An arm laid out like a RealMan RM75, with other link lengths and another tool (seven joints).
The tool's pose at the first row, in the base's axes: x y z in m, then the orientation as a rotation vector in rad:
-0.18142 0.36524 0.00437 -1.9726 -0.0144 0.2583
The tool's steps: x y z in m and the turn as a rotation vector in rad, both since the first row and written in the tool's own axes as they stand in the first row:
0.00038 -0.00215 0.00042 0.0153 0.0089 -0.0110
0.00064 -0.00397 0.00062 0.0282 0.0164 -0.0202
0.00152 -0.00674 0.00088 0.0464 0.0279 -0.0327
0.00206 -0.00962 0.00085 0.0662 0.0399 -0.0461
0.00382 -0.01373 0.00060 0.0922 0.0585 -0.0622
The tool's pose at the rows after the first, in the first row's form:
-0.18089 0.36654 0.00609 -1.9579 -0.0175 0.2418
-0.18048 0.36750 0.00762 -1.9455 -0.0200 0.2280
-0.17937 0.36897 0.00988 -1.9280 -0.0224 0.2080
-0.17852 0.37018 0.01241 -1.9088 -0.0252 0.1871
-0.17631 0.37186 0.01593 -1.8838 -0.0256 0.1579

